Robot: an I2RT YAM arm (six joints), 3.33 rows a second.
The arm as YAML. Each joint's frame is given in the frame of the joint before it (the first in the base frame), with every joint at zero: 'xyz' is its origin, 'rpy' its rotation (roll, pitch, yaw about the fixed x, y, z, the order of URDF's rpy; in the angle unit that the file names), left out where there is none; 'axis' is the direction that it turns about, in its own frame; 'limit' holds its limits. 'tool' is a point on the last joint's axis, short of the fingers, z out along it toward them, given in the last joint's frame.
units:
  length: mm
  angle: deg
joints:
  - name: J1
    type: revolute
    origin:
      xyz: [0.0, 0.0, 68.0]
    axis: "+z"
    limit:
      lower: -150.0
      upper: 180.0
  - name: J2
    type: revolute
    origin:
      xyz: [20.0, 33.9, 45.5]
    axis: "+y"
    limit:
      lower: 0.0
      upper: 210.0
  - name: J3
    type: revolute
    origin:
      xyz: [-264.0, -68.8, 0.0]
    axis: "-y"
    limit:
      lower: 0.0
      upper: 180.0
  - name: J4
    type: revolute
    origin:
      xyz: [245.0, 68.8, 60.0]
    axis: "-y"
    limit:
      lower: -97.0
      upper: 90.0
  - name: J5
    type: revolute
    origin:
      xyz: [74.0, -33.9, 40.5]
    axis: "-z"
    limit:
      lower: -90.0
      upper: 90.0
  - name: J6
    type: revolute
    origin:
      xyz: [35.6, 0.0, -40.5]
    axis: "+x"
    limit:
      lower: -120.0
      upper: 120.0
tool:
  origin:
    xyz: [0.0, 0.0, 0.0]
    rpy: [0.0, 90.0, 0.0]
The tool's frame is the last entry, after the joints.
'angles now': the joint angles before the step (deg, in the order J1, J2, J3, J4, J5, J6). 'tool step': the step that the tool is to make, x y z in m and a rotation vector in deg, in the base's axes. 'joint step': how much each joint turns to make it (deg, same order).
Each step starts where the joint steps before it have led.
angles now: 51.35, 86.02, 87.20, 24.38, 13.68, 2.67
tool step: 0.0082, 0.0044, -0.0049, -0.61, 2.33, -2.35
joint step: -0.36, 1.51, 1.14, -1.69, 2.41, 0.49
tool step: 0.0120, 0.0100, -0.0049, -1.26, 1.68, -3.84
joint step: -0.14, 3.10, 2.66, -1.29, 3.61, -1.00
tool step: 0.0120, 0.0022, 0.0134, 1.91, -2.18, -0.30
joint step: -1.30, 3.03, 5.12, 0.78, -1.10, -0.02
